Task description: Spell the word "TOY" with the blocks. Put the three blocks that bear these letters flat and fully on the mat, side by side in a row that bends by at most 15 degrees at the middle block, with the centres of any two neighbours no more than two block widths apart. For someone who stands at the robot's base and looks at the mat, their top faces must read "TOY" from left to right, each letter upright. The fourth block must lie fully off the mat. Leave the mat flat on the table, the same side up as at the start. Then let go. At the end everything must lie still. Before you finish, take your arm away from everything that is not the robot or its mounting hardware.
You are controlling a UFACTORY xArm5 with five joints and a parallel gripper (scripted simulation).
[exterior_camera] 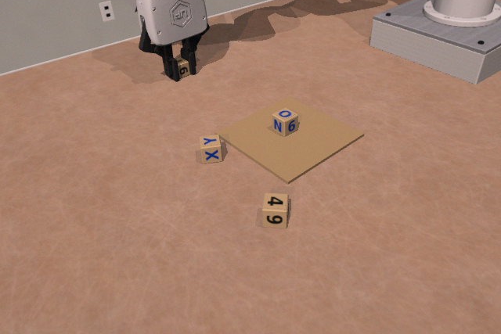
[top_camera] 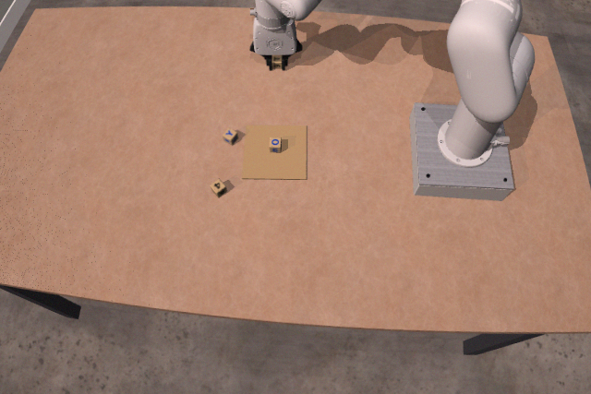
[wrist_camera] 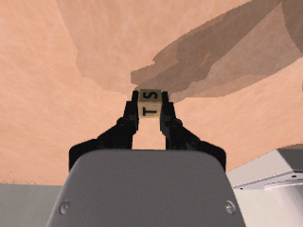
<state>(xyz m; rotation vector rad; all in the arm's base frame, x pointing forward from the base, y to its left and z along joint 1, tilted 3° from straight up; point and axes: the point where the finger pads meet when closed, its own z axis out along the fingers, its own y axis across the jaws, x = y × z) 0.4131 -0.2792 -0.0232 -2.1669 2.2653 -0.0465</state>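
The T block lies 10 mm below my hand. From my hand the other things lie so: O block 250 mm to the left, 10 mm ahead; tan mat 260 mm to the left, 20 mm below, 10 mm ahead.
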